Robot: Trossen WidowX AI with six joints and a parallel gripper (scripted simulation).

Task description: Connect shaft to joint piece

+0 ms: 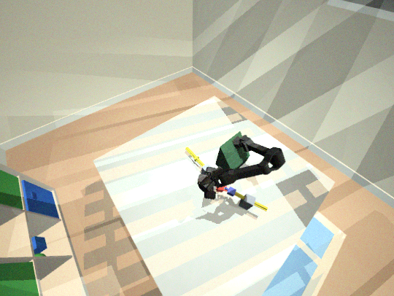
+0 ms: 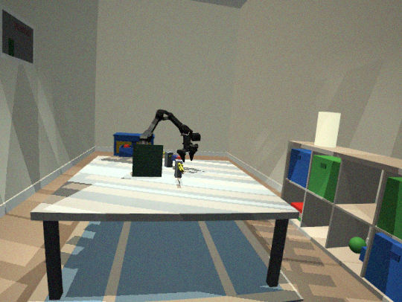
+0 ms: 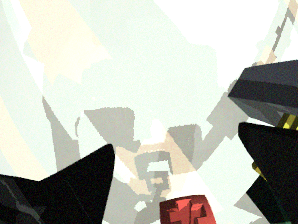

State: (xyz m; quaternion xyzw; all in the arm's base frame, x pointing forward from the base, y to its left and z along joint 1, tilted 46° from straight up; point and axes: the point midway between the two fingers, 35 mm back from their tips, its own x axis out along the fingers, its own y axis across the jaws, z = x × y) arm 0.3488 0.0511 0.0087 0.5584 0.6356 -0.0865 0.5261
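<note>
Right now the red joint piece is 7 cm to the left of my gripper tip, 5 cm behind it and 1 cm above it.
</note>
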